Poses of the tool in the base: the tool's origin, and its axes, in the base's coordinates. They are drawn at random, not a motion.
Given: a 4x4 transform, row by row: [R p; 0 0 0 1], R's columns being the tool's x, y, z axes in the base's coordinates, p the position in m. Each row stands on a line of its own.
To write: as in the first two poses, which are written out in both.
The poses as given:
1:
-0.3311 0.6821 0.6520 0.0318
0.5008 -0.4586 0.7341 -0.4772
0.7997 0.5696 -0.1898 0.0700
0 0 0 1
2:
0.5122 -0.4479 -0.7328 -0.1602
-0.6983 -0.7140 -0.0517 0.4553
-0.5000 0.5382 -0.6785 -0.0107
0 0 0 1
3:
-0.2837 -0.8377 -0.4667 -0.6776
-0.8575 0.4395 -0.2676 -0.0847
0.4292 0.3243 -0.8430 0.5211
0 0 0 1
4:
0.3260 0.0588 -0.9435 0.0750
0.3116 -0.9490 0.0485 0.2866
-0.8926 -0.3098 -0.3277 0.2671
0 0 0 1
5:
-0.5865 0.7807 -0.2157 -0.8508
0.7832 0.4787 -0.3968 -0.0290
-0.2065 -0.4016 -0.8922 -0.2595
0 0 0 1
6:
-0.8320 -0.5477 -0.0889 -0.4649
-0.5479 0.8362 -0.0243 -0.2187
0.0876 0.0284 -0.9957 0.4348
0 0 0 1
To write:
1: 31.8 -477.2 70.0; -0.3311 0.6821 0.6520; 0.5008 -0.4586 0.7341; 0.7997 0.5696 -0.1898
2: -160.2 455.3 -10.7; 0.5122 -0.4479 -0.7328; -0.6983 -0.7140 -0.0517; -0.5000 0.5382 -0.6785
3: -677.6 -84.7 521.1; -0.2837 -0.8377 -0.4667; -0.8575 0.4395 -0.2676; 0.4292 0.3243 -0.8430
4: 75.0 286.6 267.1; 0.3260 0.0588 -0.9435; 0.3116 -0.9490 0.0485; -0.8926 -0.3098 -0.3277
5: -850.8 -29.0 -259.5; -0.5865 0.7807 -0.2157; 0.7832 0.4787 -0.3968; -0.2065 -0.4016 -0.8922
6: -464.9 -218.7 434.8; -0.8320 -0.5477 -0.0889; -0.5479 0.8362 -0.0243; 0.0876 0.0284 -0.9957
